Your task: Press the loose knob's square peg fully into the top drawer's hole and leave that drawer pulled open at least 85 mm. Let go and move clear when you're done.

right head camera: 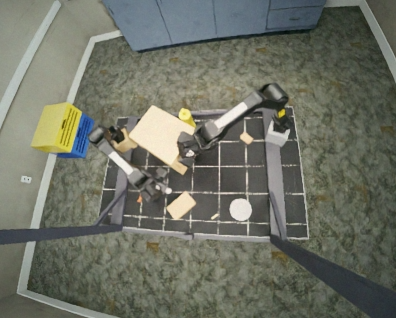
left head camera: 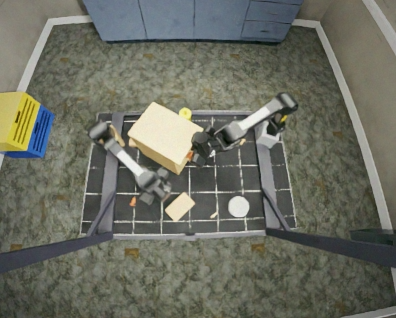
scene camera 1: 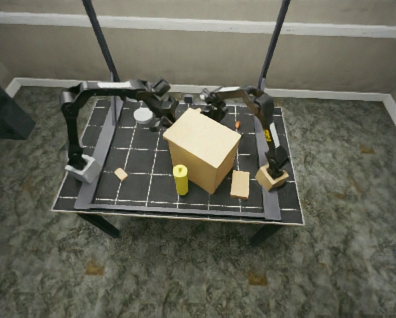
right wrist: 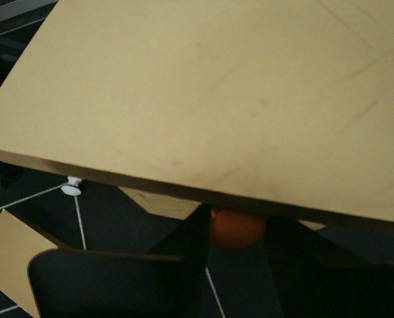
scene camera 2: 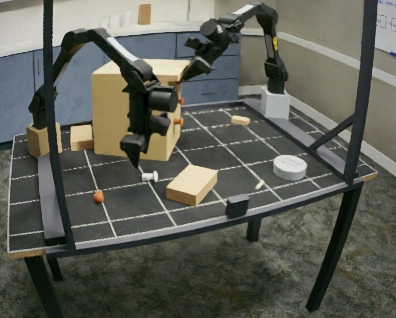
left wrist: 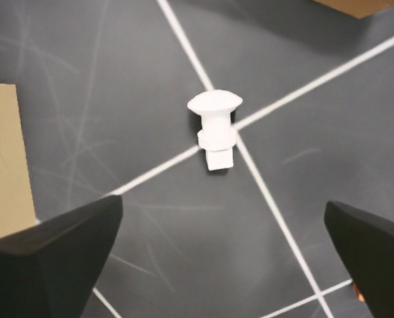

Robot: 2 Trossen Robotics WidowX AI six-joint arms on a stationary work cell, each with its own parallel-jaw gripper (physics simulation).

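Frame: origin at the left arm's base, x ahead, y left, z up, level; centimetres.
Seen in the pictures: left gripper, fingertip midpoint: [scene camera 2: 140, 160] [left wrist: 224, 207]; right gripper, fingertip midpoint: [left head camera: 192, 147] [right wrist: 235, 213] [scene camera 2: 183, 79]; left arm's base, origin of the base link: [right head camera: 120, 138] [left head camera: 107, 135] [scene camera 1: 274, 171] [scene camera 2: 42, 125]; right arm's base, origin of the base link: [right head camera: 280, 127] [left head camera: 271, 130] [scene camera 1: 80, 163] [scene camera 2: 275, 91].
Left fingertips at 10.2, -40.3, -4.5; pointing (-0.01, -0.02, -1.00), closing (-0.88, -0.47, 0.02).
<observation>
Offsets run from my left fingertips to a thing's top centre, as dx, dy, dz.
The loose white knob {+1.3, -2.2, -3.1} [right head camera: 168, 190] [scene camera 2: 149, 177] [left wrist: 216, 120] [right wrist: 71, 186] lies on its side on the table, its square peg toward the bottom of the left wrist view. My left gripper [scene camera 2: 148, 143] [left wrist: 224, 207] is open and empty above it. The tan cabinet {+17.2, +16.1, +22.0} [left head camera: 165, 131] [right head camera: 162, 131] [scene camera 1: 202, 137] [scene camera 2: 111, 107] stands upright. My right gripper [scene camera 2: 186, 77] [right wrist: 235, 213] is shut on an orange knob {+23.7, +4.7, +19.8} [right wrist: 237, 230] at the cabinet's front, above two other orange knobs in scene camera 2. The top drawer's hole does not show; how far any drawer is out cannot be told.
A tan block {+5.0, -14.4, -2.6} [left head camera: 180, 206] [scene camera 2: 192, 185] lies near the white knob. A small orange piece {-15.9, +1.6, -3.1} [left head camera: 133, 201] [scene camera 2: 98, 197] lies left of it. A white round disc {+32.3, -31.7, -2.7} [left head camera: 238, 206] [scene camera 2: 290, 167] lies at the right. A yellow bottle {+31.9, +23.7, +18.2} [scene camera 1: 181, 180] stands behind the cabinet.
</observation>
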